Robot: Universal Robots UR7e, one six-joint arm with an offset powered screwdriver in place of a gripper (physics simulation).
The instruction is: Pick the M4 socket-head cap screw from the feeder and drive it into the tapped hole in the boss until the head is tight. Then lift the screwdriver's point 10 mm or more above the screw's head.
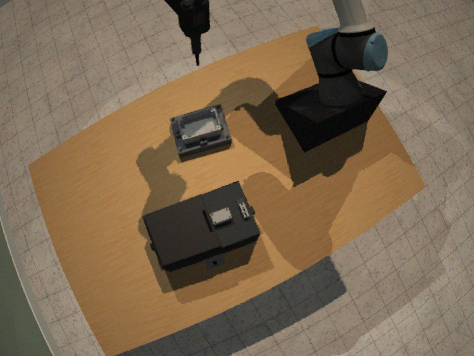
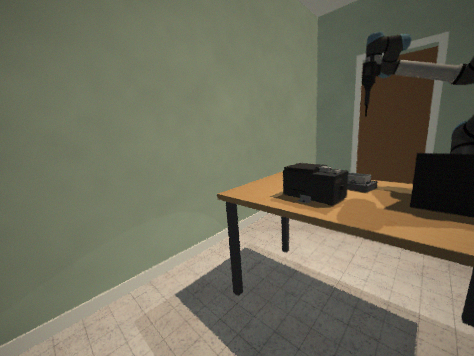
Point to a black screw feeder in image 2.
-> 326, 191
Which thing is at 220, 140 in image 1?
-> A dark base.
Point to a black screw feeder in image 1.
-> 234, 231
